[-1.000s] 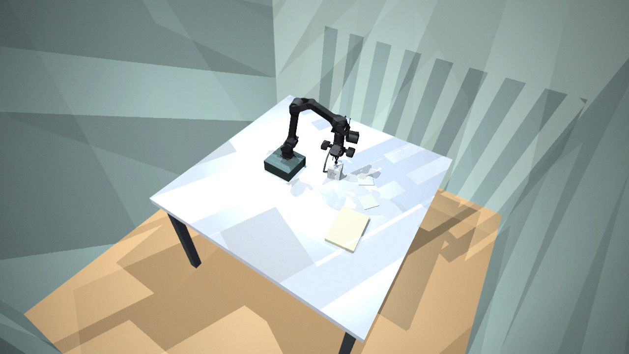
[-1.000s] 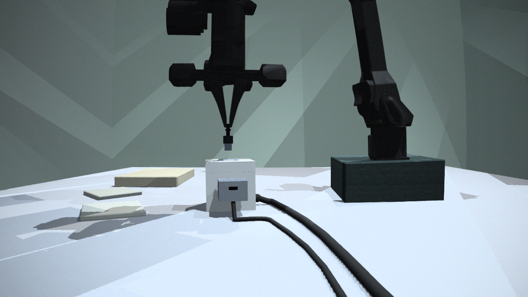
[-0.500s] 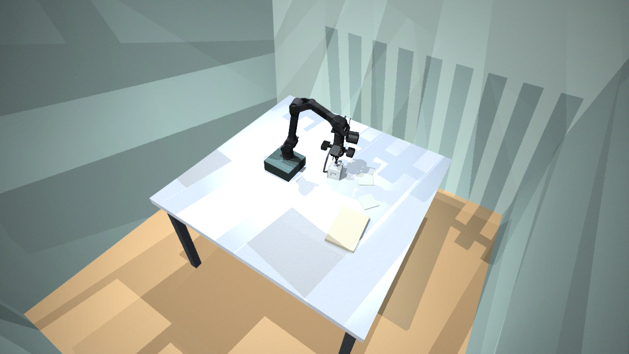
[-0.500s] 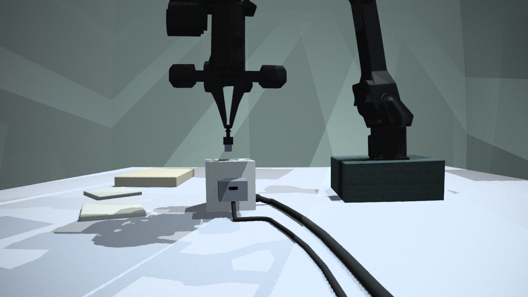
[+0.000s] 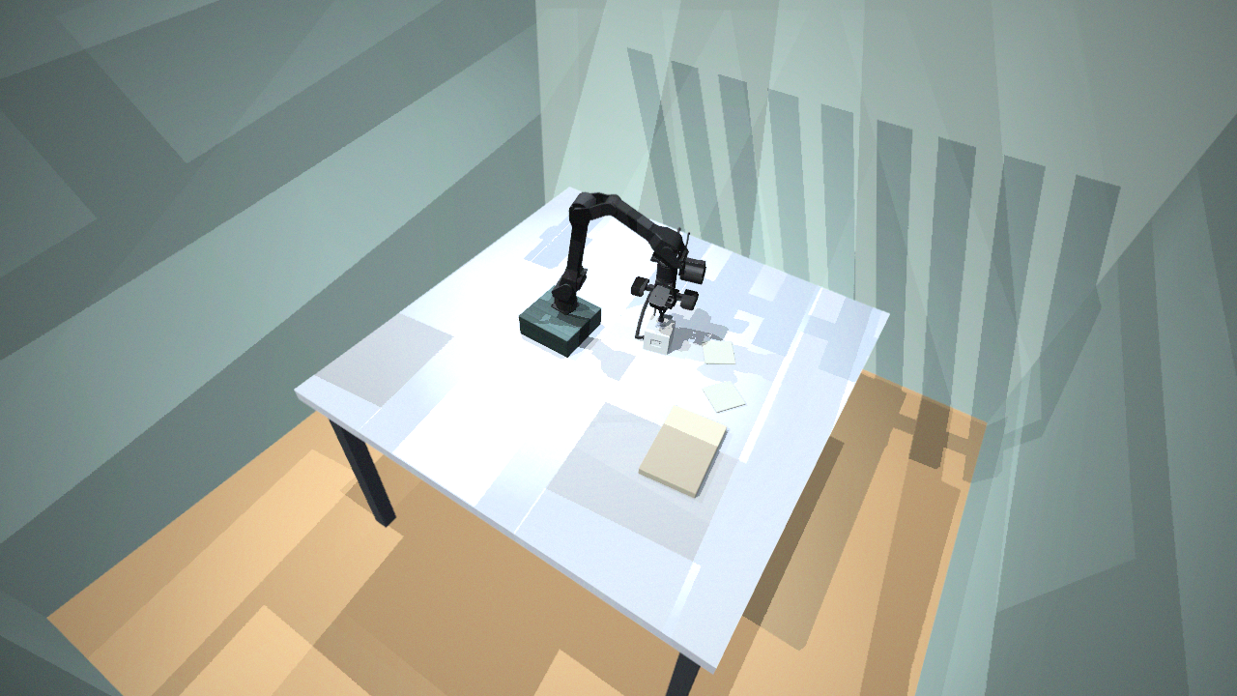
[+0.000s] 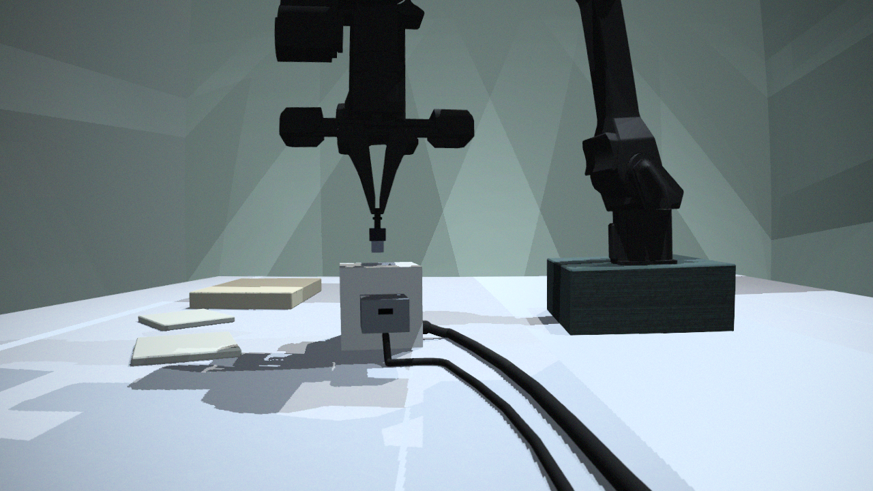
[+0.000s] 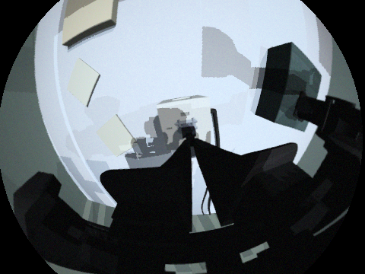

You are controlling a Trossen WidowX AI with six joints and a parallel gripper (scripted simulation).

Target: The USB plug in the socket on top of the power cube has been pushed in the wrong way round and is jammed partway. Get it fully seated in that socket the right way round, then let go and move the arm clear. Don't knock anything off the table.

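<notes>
Now: the black USB plug 20 mm below my gripper tip. Also, from my gripper tip: cream pad 290 mm to the right, 280 mm ahead, 110 mm below; then USB socket 60 mm below.
</notes>
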